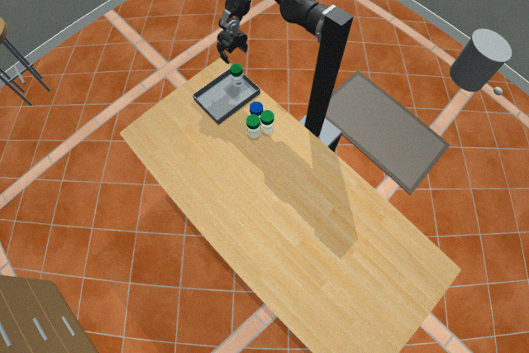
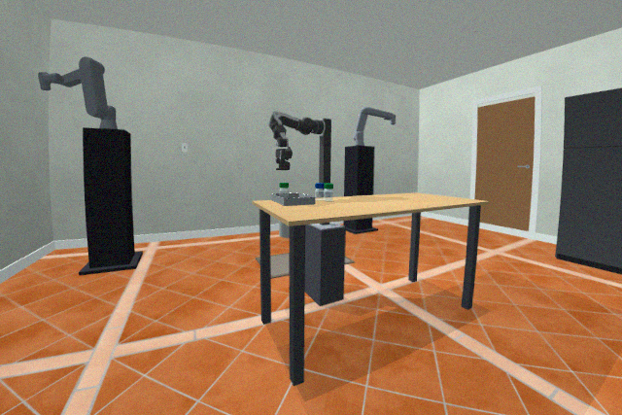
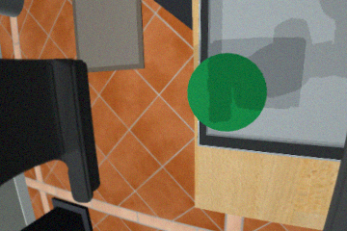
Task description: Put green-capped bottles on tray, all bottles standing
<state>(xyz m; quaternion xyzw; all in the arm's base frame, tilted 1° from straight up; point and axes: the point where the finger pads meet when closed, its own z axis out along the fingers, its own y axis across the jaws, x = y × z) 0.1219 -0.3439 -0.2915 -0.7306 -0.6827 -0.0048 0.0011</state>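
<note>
My hand is 8 cm short of the blue-capped bottle, 21 cm to the right of it and 14 cm above it. From my hand the other things lie so: tray: 9 cm ahead, 3 cm to the left, 17 cm below.
</note>
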